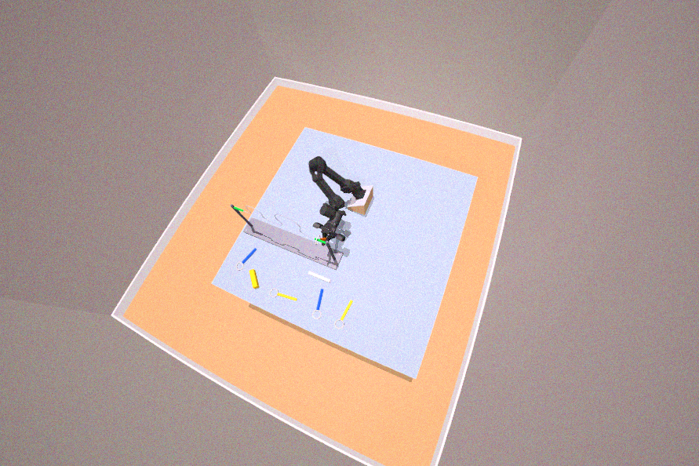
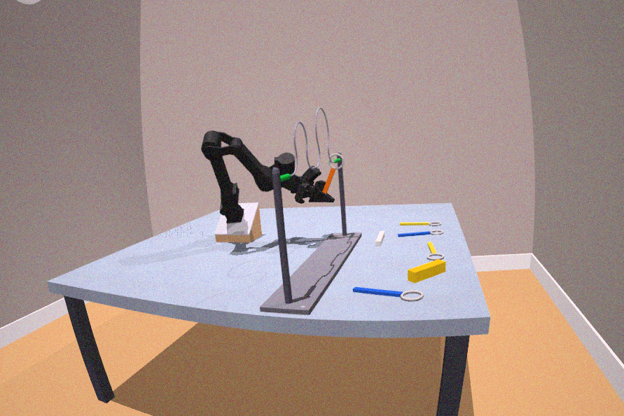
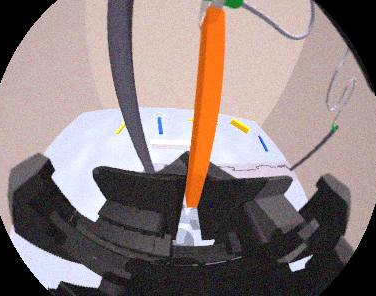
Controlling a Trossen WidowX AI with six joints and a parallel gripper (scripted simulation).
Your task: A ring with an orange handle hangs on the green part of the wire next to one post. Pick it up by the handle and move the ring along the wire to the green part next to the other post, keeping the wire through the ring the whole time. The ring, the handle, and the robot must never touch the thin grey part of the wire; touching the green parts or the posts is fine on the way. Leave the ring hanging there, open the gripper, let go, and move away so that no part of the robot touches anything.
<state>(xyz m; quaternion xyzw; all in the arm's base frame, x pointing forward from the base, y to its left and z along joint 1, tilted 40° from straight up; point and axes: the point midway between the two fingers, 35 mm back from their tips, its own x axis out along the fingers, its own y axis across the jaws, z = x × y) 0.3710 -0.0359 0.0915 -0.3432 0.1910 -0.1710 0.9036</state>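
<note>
Now: the ring with orange handle 90 mm above my gripper tip. Round my gripper tip: yellow block: 360 mm to the right, 280 mm ahead, 130 mm below; then ring with blue handle: 470 mm to the right, 200 mm ahead, 140 mm below; then white bar: 150 mm ahead, 140 mm below, 10 mm to the left.
</note>
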